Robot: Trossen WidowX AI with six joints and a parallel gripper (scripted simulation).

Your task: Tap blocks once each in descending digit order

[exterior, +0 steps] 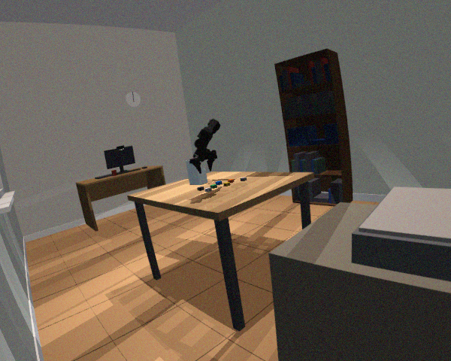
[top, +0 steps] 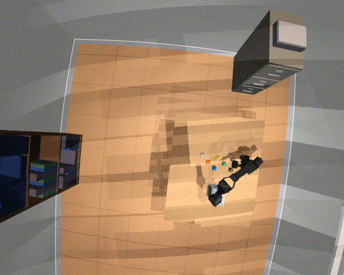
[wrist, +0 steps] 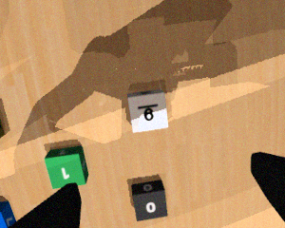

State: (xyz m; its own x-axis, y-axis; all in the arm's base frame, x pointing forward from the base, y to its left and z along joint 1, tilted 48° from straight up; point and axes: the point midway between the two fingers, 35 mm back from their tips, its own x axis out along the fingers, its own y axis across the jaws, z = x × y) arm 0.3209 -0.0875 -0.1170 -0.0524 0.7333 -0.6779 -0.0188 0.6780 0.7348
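Now: the white block 110 mm below my gripper tip. From my gripper tip the other things lie so: yellow block (150 mm to the left, 110 mm below, 10 mm ahead); green block (110 mm below, 80 mm to the left, 40 mm behind); black block (110 mm below, 90 mm behind).
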